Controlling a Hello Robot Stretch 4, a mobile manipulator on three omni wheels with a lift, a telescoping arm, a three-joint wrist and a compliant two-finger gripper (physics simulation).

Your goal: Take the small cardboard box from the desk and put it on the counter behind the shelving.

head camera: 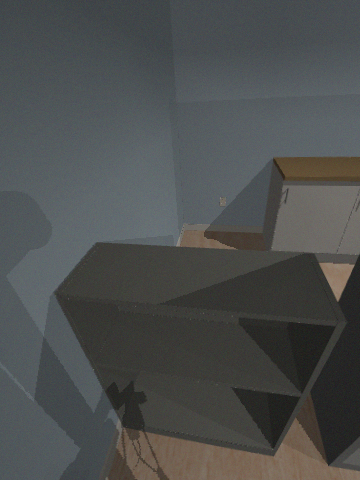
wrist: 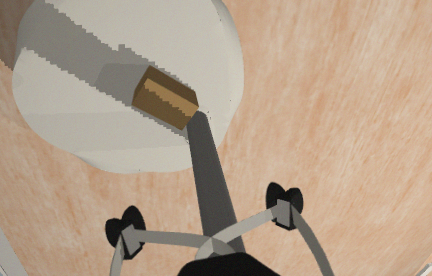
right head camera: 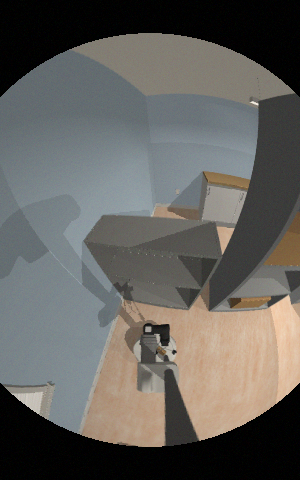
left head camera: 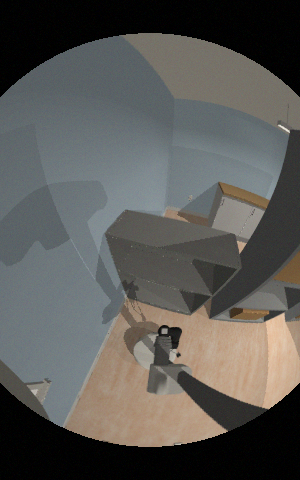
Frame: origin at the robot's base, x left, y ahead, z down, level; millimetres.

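Seen in the pictures: gripper, between the fingertips: (wrist: 205, 210) (right head camera: 164, 353); robot's base, origin of its link: (wrist: 140, 59) (right head camera: 155, 348).
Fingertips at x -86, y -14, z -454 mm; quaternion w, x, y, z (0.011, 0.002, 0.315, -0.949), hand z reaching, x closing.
Offsets run from my fingertips to a thing's top centre. "pt": to the spot under its first point. Level surfaces: height alone.
The small cardboard box @(dx +32, dy +8, dz +206 mm) (right head camera: 161, 351) (wrist: 167, 100) lies on the robot's own round off-white base (wrist: 65, 135), beside the foot of the dark mast. My gripper (wrist: 205, 210) is open, with its fingers wide apart and no object between them. In the wrist view the box is beyond and to the upper left of the fingers, apart from them. The counter @(dz -429 mm) (head camera: 320, 167) (left head camera: 242, 194) (right head camera: 225, 179) has a brown top and white doors and stands beyond the low grey shelving @(pt dx +37, dy +637, dz -578 mm) (head camera: 200, 280) (left head camera: 170, 230) (right head camera: 150, 227). I cannot make out the desk.
A tall dark panel (head camera: 345, 400) (left head camera: 260, 230) (right head camera: 250, 210) stands right of the low shelving, with a narrow gap between them. Beside it, a brown box @(dx -1052, dy +457, dz +135 mm) (left head camera: 248, 314) (right head camera: 250, 302) is in a grey compartment. A blue-grey wall (head camera: 90, 125) runs along the left.
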